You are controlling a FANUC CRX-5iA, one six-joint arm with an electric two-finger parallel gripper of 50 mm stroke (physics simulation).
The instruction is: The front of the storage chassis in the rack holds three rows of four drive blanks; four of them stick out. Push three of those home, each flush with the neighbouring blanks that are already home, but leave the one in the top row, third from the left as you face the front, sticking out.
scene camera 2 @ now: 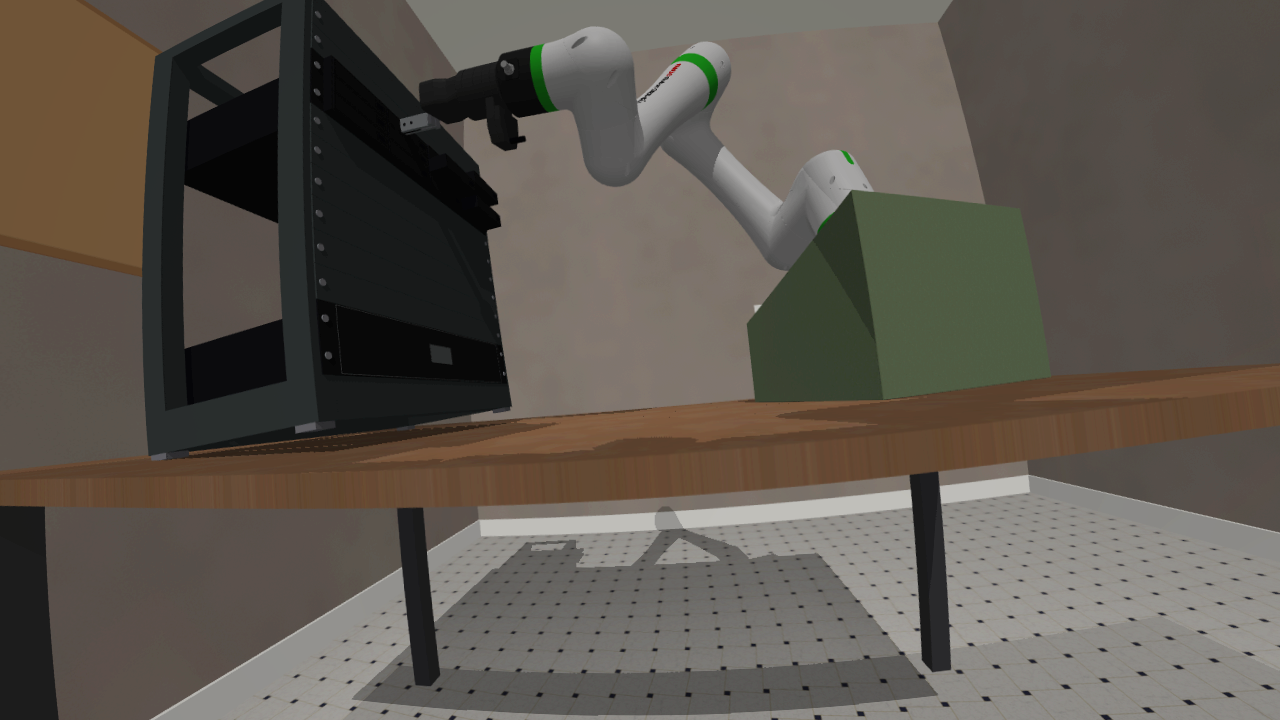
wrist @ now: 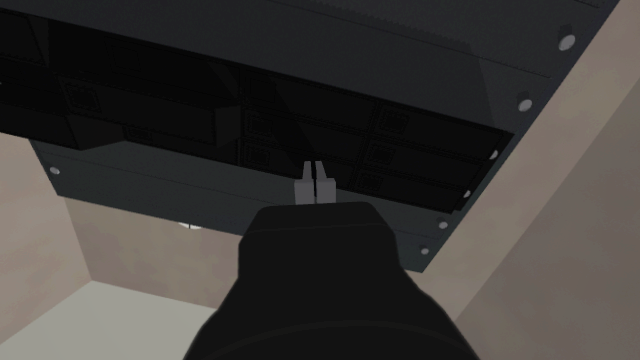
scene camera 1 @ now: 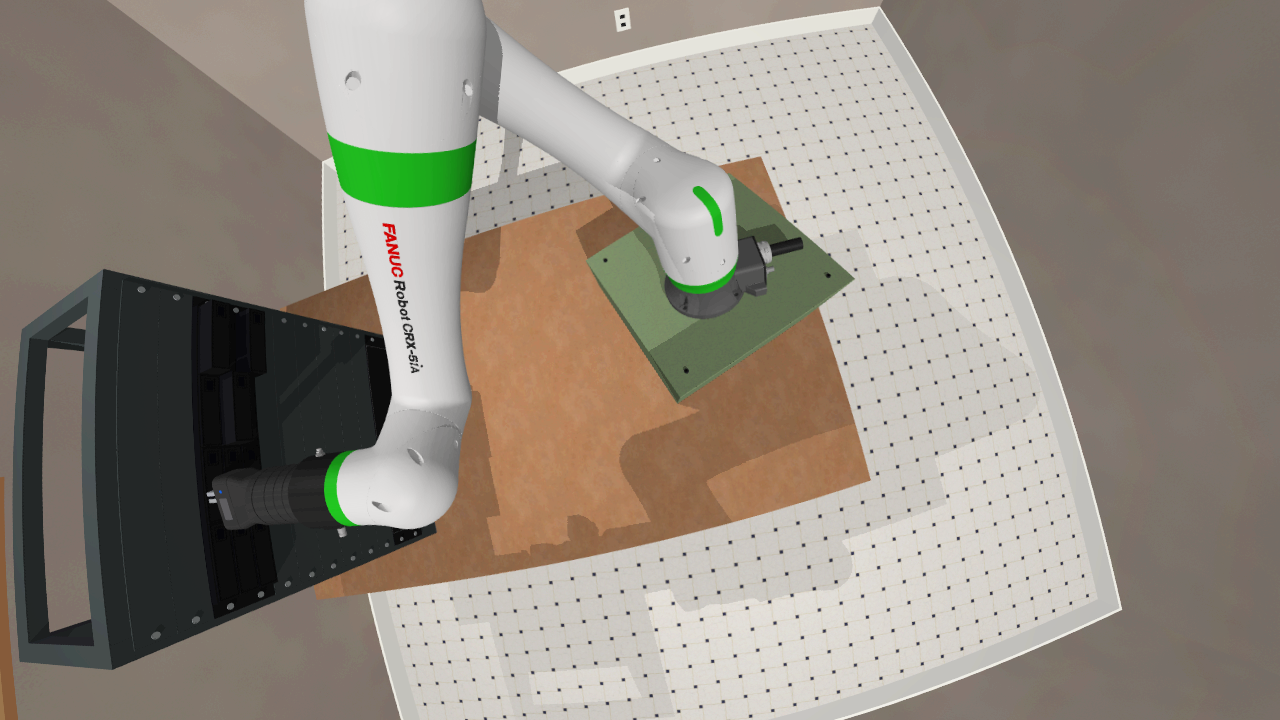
Labels:
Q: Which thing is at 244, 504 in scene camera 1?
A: My gripper.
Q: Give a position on a rack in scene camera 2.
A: At 389, 319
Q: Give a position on a rack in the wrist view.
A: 204, 120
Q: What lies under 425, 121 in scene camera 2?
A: My gripper.

